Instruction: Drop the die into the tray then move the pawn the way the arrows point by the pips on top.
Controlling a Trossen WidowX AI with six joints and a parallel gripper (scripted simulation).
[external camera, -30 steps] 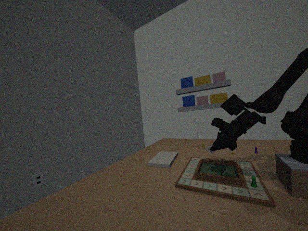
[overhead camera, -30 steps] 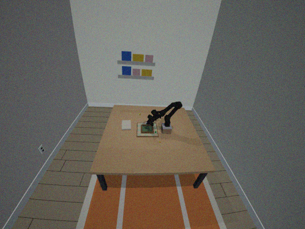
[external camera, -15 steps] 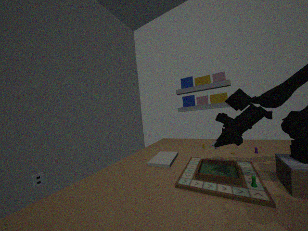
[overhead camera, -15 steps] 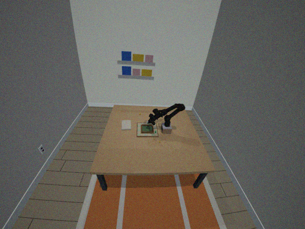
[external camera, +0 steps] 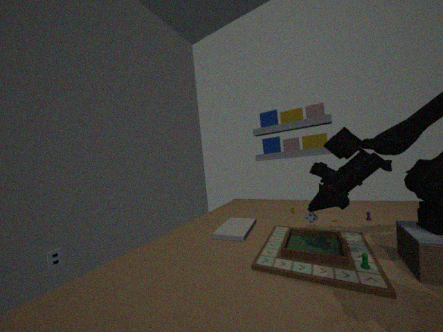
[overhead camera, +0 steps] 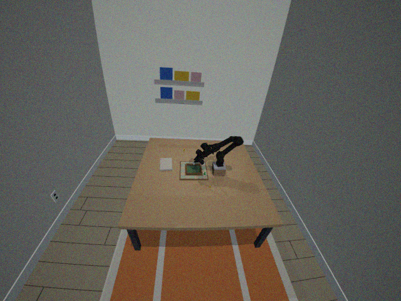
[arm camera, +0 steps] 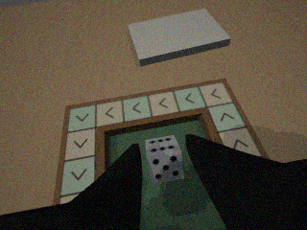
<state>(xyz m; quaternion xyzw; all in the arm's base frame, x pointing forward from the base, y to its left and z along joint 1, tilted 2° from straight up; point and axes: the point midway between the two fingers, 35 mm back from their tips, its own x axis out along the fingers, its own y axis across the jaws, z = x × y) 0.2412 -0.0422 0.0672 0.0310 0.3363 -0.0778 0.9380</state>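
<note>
Right now the white die is 1 cm behind my gripper tip and 4 cm below it. The rest, counted from my gripper tip: flat white box (27 cm ahead, 13 cm to the right, 12 cm below); green tray floor (12 cm below); green pawn (10 cm behind, 9 cm to the left, 10 cm below).
</note>
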